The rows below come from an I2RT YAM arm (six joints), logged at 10 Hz.
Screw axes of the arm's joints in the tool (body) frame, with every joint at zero. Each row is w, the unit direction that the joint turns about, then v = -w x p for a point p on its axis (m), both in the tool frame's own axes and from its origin. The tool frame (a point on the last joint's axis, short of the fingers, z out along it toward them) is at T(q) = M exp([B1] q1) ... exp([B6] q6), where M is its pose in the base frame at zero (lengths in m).
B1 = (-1, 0, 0, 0, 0.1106, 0)
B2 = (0, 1, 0, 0.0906, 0, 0.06)
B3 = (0, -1, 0, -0.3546, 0, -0.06)
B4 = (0, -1, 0, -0.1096, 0, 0)
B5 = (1, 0, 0, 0, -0.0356, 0)
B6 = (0, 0, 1, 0, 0, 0)
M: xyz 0.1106 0 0.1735 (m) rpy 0 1.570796 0 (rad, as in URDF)
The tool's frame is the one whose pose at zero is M.
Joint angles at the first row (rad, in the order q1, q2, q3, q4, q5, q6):
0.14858, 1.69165, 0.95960, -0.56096, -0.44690, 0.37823
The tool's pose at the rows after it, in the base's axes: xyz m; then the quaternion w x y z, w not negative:
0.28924 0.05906 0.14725 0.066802 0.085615 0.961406 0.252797
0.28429 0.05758 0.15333 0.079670 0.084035 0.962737 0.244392
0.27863 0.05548 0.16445 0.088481 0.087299 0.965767 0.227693
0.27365 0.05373 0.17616 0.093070 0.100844 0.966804 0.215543
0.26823 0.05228 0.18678 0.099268 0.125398 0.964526 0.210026
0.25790 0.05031 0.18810 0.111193 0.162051 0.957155 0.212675
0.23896 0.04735 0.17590 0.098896 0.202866 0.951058 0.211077
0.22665 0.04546 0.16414 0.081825 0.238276 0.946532 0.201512
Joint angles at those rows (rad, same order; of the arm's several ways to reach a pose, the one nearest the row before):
0.14783, 1.67831, 0.91192, -0.53348, -0.46025, 0.38931
0.14783, 1.64016, 0.89630, -0.53618, -0.43736, 0.38702
0.14782, 1.59283, 0.89741, -0.57700, -0.39921, 0.38891
0.14781, 1.54975, 0.90620, -0.62277, -0.36908, 0.41294
0.14818, 1.50512, 0.90775, -0.65139, -0.34696, 0.46366
0.14857, 1.44791, 0.85700, -0.61932, -0.33132, 0.54492
0.14933, 1.39294, 0.76161, -0.59036, -0.32216, 0.62694
0.15163, 1.37237, 0.69981, -0.57849, -0.30537, 0.69447

